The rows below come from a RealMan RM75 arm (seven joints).
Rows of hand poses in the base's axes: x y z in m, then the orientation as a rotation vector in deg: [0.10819 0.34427 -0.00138 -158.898 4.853 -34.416]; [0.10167 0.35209 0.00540 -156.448 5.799 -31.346]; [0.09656 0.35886 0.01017 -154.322 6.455 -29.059]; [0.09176 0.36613 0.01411 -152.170 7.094 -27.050]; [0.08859 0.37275 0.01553 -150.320 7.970 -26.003]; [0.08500 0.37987 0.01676 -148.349 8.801 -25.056]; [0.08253 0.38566 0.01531 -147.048 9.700 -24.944]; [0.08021 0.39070 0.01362 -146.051 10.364 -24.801]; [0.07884 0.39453 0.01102 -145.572 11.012 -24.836]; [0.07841 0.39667 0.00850 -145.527 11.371 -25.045]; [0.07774 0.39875 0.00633 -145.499 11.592 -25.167]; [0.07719 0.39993 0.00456 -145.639 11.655 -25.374]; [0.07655 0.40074 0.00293 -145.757 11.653 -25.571]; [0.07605 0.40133 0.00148 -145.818 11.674 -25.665]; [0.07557 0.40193 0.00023 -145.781 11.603 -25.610]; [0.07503 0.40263 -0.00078 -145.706 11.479 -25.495]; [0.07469 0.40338 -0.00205 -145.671 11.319 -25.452]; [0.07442 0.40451 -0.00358 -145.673 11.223 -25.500]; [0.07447 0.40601 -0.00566 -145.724 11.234 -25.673]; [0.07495 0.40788 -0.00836 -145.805 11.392 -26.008]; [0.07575 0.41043 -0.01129 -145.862 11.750 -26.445]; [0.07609 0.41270 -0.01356 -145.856 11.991 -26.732]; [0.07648 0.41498 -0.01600 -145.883 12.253 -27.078]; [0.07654 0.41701 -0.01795 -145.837 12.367 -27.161]
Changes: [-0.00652 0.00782 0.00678 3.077 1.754 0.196]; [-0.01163 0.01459 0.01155 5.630 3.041 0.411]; [-0.01643 0.02186 0.01549 8.140 4.162 0.591]; [-0.01960 0.02848 0.01691 10.207 4.703 0.407]; [-0.02319 0.03560 0.01814 12.365 5.160 0.248]; [-0.02566 0.04139 0.01669 13.736 5.138 -0.191]; [-0.02798 0.04643 0.01500 14.792 5.160 -0.508]; [-0.02935 0.05026 0.01240 15.312 5.133 -0.917]; [-0.02978 0.05240 0.00988 15.353 5.016 -1.204]; [-0.03045 0.05448 0.00771 15.379 4.948 -1.379]; [-0.03100 0.05566 0.00594 15.214 4.828 -1.475]; [-0.03164 0.05647 0.00431 15.065 4.705 -1.518]; [-0.03214 0.05706 0.00286 14.991 4.649 -1.555]; [-0.03262 0.05766 0.00161 15.030 4.675 -1.490]; [-0.03316 0.05836 0.00060 15.112 4.732 -1.372]; [-0.03350 0.05911 -0.00067 15.139 4.739 -1.244]; [-0.03377 0.06024 -0.00220 15.120 4.694 -1.180]; [-0.03372 0.06174 -0.00428 15.041 4.579 -1.220]; [-0.03324 0.06361 -0.00698 14.919 4.369 -1.395]; [-0.03244 0.06616 -0.00991 14.818 4.104 -1.727]; [-0.03210 0.06843 -0.01218 14.793 3.925 -1.943]; [-0.03171 0.07071 -0.01462 14.727 3.710 -2.188]; [-0.03165 0.07274 -0.01657 14.766 3.656 -2.277]
